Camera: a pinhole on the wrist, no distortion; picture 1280 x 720 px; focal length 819.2 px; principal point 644.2 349.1 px. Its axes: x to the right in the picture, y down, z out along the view. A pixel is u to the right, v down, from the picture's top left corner.
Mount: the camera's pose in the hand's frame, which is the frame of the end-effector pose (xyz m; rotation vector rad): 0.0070 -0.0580 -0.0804 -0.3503 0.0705 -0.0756
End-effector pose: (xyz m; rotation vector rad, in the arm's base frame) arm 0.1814 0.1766 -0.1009 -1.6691 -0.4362 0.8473
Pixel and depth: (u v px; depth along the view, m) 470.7 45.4 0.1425
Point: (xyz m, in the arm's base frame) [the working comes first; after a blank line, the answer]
In the camera's frame: -0.0302 -0.0528 0.1425

0.1269 0.2319 -0.0489
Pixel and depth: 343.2 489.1 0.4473
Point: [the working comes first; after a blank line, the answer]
In the camera's frame: -0.1644 0.0764 0.4473

-0.1563 0.2680 -0.2636
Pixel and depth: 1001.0 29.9 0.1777
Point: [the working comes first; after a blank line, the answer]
In the camera's frame: 0.0774 -0.0692 0.1777

0.1780 0.3315 -0.0724
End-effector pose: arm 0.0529 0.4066 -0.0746 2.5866 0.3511 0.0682
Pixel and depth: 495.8 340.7 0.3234
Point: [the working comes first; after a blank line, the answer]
In the camera's frame: -0.0586 -0.0033 0.3234

0.0679 0.2432 -0.2423
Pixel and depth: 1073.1 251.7 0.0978
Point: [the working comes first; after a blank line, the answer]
In the camera's frame: 0.0512 -0.0116 0.0978

0.1079 0.4507 -0.1069
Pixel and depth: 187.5 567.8 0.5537
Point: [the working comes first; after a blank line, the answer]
In the camera's frame: -0.3087 0.1478 0.5537

-0.0677 -0.1024 -0.2683
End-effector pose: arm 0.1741 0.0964 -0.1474 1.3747 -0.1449 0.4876
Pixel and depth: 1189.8 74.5 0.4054
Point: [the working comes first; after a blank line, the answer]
In the camera's frame: 0.2700 -0.1359 0.4054

0.5314 -0.1559 -0.0303
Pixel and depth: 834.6 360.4 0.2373
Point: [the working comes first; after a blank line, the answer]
In the camera's frame: 0.0552 0.0033 0.2373

0.2631 -0.0135 -0.0696
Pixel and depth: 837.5 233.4 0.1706
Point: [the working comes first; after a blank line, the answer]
In the camera's frame: 0.0403 -0.0241 0.1706

0.2535 0.0259 -0.1310
